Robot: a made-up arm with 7 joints.
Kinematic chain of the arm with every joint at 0, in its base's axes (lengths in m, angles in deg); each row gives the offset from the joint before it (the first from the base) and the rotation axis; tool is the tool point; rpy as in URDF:
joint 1: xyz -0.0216 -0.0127 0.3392 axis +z
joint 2: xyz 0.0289 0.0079 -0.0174 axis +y
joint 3: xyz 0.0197 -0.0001 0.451 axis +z
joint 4: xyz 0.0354 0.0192 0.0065 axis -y
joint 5: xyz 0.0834 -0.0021 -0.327 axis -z
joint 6: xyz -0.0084 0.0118 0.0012 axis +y
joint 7: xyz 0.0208 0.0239 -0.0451 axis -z
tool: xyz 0.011 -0.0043 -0.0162 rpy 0 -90 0
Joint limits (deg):
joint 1: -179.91..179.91
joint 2: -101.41..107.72
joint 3: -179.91..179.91
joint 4: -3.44..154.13
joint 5: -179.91..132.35
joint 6: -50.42..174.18
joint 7: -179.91..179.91
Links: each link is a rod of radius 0.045 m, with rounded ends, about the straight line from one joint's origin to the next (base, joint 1, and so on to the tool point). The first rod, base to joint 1, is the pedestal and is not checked.
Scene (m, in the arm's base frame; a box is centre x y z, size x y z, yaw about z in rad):
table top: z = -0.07
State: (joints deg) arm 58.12 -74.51 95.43 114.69 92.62 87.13 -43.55
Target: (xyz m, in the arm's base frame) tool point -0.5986 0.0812 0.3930
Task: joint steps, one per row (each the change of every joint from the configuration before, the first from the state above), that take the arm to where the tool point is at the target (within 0.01 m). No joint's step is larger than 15 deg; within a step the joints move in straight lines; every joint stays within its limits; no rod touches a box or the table.
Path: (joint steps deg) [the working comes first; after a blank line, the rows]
Joints at the target: 36.59 -71.06 90.59 68.89 83.68 88.16 -42.13
Straight joint move there: clear.

1: -5.38 0.86 -1.21 -11.45 -2.23 0.26 0.35
2: -5.39 0.86 -1.21 -11.45 -2.24 0.26 0.36
3: -5.38 0.87 -1.21 -11.45 -2.23 0.26 0.35
4: -5.38 0.86 -1.21 -11.45 -2.24 0.25 0.36

